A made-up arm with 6 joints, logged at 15 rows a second.
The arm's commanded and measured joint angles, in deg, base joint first. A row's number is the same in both.
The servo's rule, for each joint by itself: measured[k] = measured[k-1] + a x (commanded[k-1-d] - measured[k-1]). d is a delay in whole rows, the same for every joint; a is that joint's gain. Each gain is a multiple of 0.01, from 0.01 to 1. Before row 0 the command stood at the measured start. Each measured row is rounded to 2 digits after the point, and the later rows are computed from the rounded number. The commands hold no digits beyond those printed.
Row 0, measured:
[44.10, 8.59, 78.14, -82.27, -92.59, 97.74]
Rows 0 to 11, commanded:
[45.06, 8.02, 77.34, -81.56, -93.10, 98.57]
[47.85, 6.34, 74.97, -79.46, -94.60, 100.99]
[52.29, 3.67, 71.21, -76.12, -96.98, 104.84]
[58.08, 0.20, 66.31, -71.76, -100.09, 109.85]
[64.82, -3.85, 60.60, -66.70, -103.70, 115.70]
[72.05, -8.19, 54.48, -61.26, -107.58, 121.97]
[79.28, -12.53, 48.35, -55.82, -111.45, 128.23]
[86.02, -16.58, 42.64, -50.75, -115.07, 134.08]
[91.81, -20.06, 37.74, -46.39, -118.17, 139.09]
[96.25, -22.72, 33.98, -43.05, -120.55, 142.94]
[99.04, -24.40, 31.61, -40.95, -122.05, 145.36]
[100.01, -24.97, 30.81, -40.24, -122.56, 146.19]
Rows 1 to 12, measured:
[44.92, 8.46, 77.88, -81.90, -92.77, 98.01]
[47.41, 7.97, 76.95, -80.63, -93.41, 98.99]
[51.56, 6.98, 75.11, -78.28, -94.66, 100.92]
[57.10, 5.42, 72.29, -74.89, -96.56, 103.87]
[63.66, 3.29, 68.55, -70.63, -99.06, 107.77]
[70.79, 0.65, 64.05, -65.76, -102.04, 112.46]
[78.01, -2.38, 59.03, -60.59, -105.33, 117.66]
[84.82, -5.65, 53.79, -55.47, -108.74, 123.08]
[90.76, -8.96, 48.65, -50.75, -112.04, 128.36]
[95.43, -12.12, 43.96, -46.75, -115.02, 133.17]
[98.50, -14.94, 40.01, -43.73, -117.48, 137.19]
[99.78, -17.25, 37.07, -41.92, -119.26, 140.16]
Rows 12 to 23, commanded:
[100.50, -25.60, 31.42, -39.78, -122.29, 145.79]
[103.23, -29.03, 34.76, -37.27, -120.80, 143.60]
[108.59, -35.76, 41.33, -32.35, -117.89, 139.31]
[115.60, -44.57, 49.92, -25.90, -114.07, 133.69]
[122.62, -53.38, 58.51, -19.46, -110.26, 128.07]
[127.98, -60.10, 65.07, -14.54, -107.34, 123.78]
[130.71, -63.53, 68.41, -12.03, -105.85, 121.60]
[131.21, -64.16, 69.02, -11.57, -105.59, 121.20]
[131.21, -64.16, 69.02, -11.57, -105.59, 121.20]
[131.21, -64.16, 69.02, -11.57, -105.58, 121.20]
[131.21, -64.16, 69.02, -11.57, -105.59, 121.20]
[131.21, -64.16, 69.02, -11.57, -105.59, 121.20]
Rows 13 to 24, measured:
[100.39, -19.17, 35.26, -40.81, -120.32, 142.02]
[102.80, -21.44, 35.10, -38.97, -120.49, 142.54]
[107.72, -24.73, 37.09, -35.53, -119.58, 141.47]
[114.42, -29.29, 41.20, -30.52, -117.65, 138.90]
[121.39, -34.83, 46.74, -24.77, -115.06, 135.33]
[126.99, -40.64, 52.61, -19.45, -112.36, 131.52]
[130.15, -45.90, 57.67, -15.59, -110.08, 128.25]
[131.05, -50.10, 61.30, -13.50, -108.51, 125.92]
[131.19, -53.33, 63.77, -12.50, -107.49, 124.36]
[131.21, -55.82, 65.45, -12.02, -106.82, 123.32]
[131.21, -57.74, 66.59, -11.79, -106.39, 122.62]
[131.21, -59.22, 67.37, -11.68, -106.11, 122.15]

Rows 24 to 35, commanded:
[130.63, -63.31, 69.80, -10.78, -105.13, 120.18]
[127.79, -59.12, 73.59, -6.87, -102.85, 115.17]
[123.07, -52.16, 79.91, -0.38, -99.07, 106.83]
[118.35, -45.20, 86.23, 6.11, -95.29, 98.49]
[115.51, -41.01, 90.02, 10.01, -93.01, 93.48]
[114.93, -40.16, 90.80, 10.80, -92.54, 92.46]
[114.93, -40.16, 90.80, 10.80, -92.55, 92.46]
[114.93, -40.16, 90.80, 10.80, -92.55, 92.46]
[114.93, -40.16, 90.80, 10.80, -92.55, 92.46]
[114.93, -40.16, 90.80, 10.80, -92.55, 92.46]
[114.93, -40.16, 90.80, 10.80, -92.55, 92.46]
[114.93, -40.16, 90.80, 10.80, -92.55, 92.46]
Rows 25 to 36, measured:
[130.72, -60.16, 68.15, -11.21, -105.77, 121.50]
[128.23, -59.92, 69.89, -8.95, -104.75, 119.41]
[123.84, -58.14, 73.10, -4.49, -102.76, 115.26]
[119.17, -55.16, 77.30, 1.02, -100.15, 109.73]
[116.06, -51.91, 81.37, 5.69, -97.65, 104.37]
[115.10, -49.21, 84.39, 8.35, -95.86, 100.44]
[114.96, -47.13, 86.44, 9.62, -94.70, 97.81]
[114.93, -45.53, 87.84, 10.23, -93.95, 96.04]
[114.93, -44.29, 88.79, 10.53, -93.46, 94.86]
[114.93, -43.34, 89.43, 10.67, -93.14, 94.07]
[114.93, -42.61, 89.87, 10.74, -92.93, 93.54]
[114.93, -42.05, 90.17, 10.77, -92.80, 93.18]

